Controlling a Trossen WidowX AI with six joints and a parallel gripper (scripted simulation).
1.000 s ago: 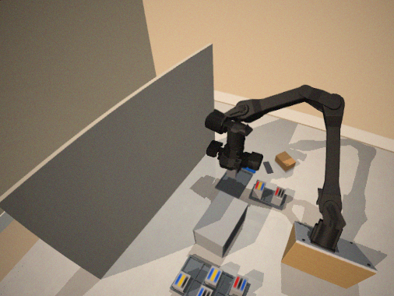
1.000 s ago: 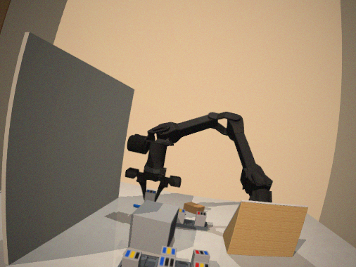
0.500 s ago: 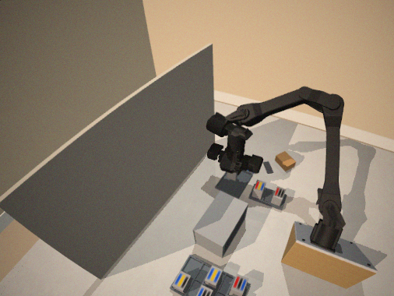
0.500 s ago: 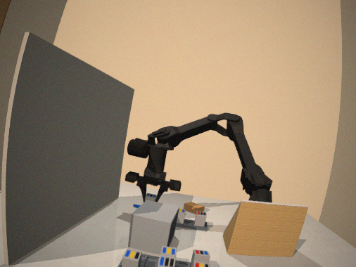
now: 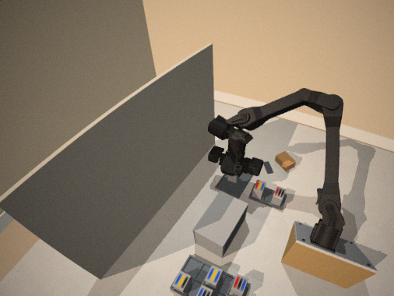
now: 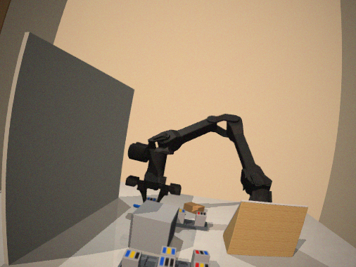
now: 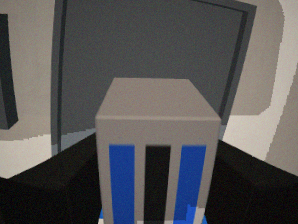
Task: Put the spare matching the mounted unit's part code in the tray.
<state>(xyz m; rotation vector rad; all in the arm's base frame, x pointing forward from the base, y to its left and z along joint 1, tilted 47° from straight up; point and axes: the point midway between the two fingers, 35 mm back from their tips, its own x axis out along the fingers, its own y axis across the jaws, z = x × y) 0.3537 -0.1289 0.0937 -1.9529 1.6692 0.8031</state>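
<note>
My gripper tip is 2 cm below the grey spare. Round my gripper tip: dark grey tray 3 cm below; then brown box 19 cm to the right, 14 cm behind, 2 cm below; then rack 14 cm behind, 3 cm below.
</note>
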